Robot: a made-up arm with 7 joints.
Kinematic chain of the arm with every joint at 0, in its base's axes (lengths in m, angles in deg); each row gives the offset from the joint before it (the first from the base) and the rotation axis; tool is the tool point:
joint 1: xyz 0 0 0.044 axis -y
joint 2: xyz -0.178 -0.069 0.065 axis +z
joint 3: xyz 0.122 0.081 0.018 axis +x
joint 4: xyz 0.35 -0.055 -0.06 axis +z
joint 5: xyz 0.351 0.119 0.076 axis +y
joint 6: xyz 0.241 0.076 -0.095 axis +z
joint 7: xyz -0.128 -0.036 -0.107 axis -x
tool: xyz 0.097 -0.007 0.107
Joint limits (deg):
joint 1: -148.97..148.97
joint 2: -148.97..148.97
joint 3: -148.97..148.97
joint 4: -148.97..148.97
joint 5: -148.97..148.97
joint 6: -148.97..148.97
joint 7: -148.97..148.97
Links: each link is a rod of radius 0.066 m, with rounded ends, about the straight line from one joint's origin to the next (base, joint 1, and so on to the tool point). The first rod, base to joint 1, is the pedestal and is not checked.
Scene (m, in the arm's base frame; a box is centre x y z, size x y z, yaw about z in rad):
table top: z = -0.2
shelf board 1: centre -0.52 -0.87 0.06 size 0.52 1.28 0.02 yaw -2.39
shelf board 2: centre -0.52 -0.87 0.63 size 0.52 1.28 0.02 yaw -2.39
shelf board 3: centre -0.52 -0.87 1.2 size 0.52 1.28 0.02 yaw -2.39
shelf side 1: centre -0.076 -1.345 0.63 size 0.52 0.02 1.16 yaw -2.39
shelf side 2: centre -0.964 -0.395 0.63 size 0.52 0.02 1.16 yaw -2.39
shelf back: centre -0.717 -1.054 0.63 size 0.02 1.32 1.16 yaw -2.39
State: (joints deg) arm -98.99 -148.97 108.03 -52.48 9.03 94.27 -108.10
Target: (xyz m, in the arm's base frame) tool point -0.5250 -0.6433 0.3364
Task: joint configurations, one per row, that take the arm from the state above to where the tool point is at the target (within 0.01 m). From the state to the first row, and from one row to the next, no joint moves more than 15 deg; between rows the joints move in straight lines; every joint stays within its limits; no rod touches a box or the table.
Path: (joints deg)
1: -110.17 -148.97 100.75 -58.99 13.46 90.01 -108.23
2: -121.35 -148.97 93.46 -65.49 17.89 85.75 -108.37
3: -132.54 -148.97 86.18 -72.00 22.32 81.49 -108.50
4: -133.17 -148.97 86.67 -86.67 21.54 76.88 -107.13
5: -133.81 -148.97 87.16 -101.34 20.75 72.28 -105.76
6: -134.45 -148.97 87.64 -116.01 19.96 67.68 -104.38
7: -135.08 -148.97 88.13 -130.68 19.18 63.08 -103.01
8: -135.72 -148.97 88.62 -145.35 18.39 58.48 -101.64
9: -125.93 -145.82 91.60 -134.50 16.33 64.39 -103.00
10: -116.15 -142.67 94.58 -123.65 14.27 70.31 -104.35
11: -106.36 -139.51 97.55 -112.81 12.22 76.23 -105.71

